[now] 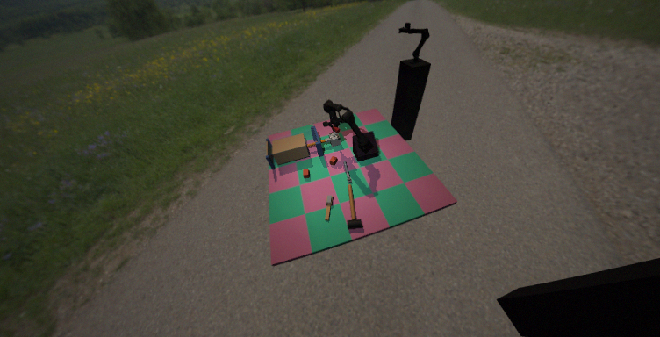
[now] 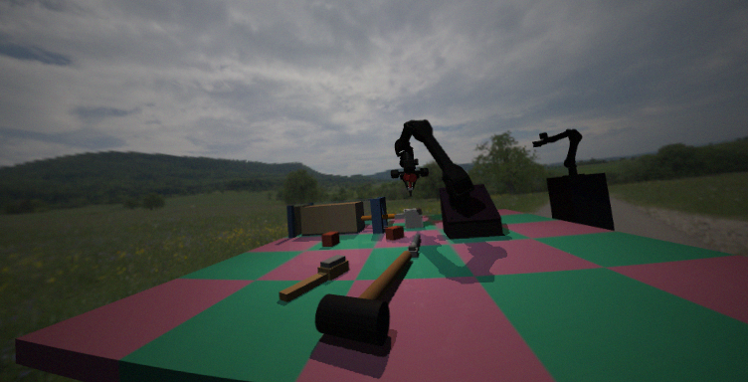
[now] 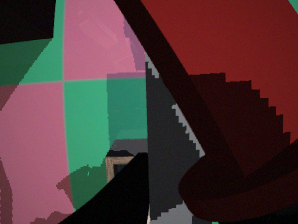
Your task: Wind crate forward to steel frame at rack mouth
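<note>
My gripper tip is now 2 cm below the winch handle. Round my gripper tip: grey winch: 16 cm below, 8 cm to the right, 1 cm behind; then red knob: 4 cm to the left, 4 cm above; then frame: 16 cm ahead, 9 cm below, 6 cm to the right.
</note>
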